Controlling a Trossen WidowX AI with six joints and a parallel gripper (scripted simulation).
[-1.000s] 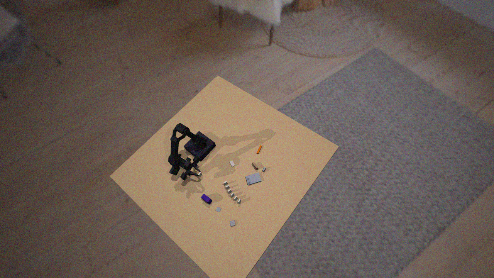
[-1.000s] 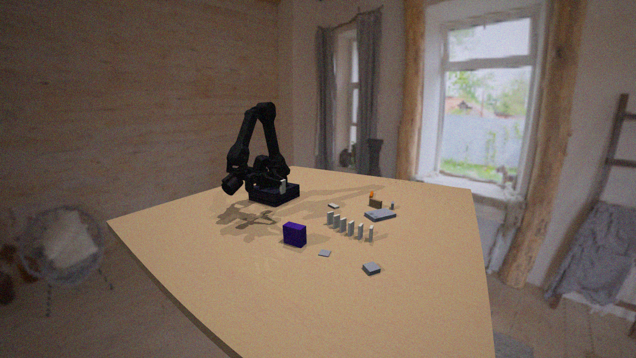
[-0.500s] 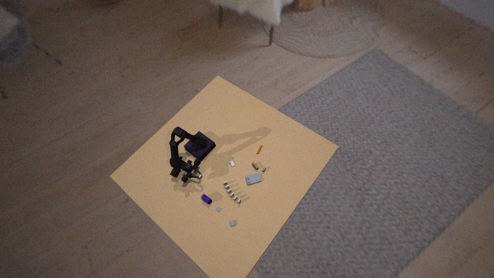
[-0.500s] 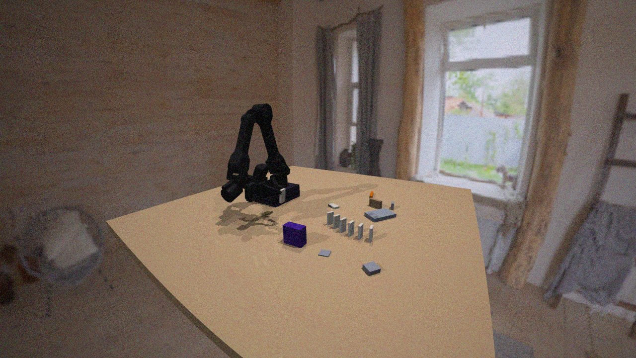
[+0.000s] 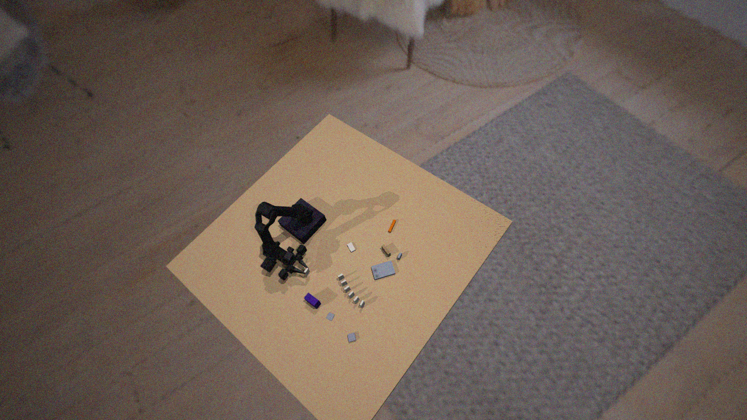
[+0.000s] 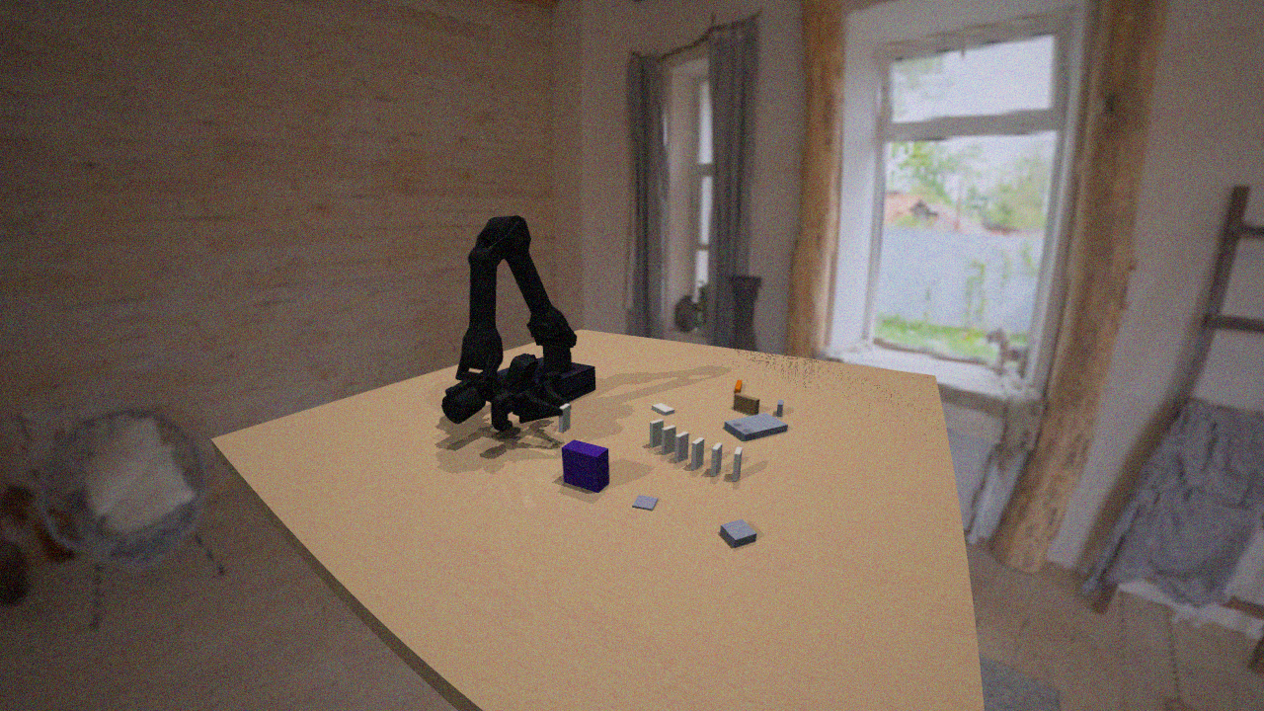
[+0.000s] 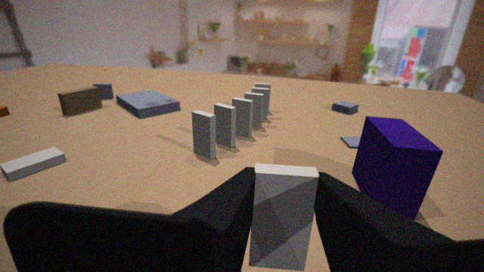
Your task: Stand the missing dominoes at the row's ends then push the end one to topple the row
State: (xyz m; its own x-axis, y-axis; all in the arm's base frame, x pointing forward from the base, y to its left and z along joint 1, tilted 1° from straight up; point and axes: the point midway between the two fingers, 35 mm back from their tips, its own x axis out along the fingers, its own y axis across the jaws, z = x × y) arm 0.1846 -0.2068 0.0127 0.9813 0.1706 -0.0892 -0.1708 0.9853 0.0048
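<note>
Right now the purple block is 11 cm ahead of my gripper tip, 8 cm to the right of it and 4 cm below it. Also, from my gripper tip: flat blue-grey slab: 26 cm to the left, 26 cm ahead, 6 cm below; then brown block: 34 cm to the left, 21 cm ahead, 6 cm below; then orange bar: 47 cm to the left, 14 cm ahead, 7 cm below.
</note>
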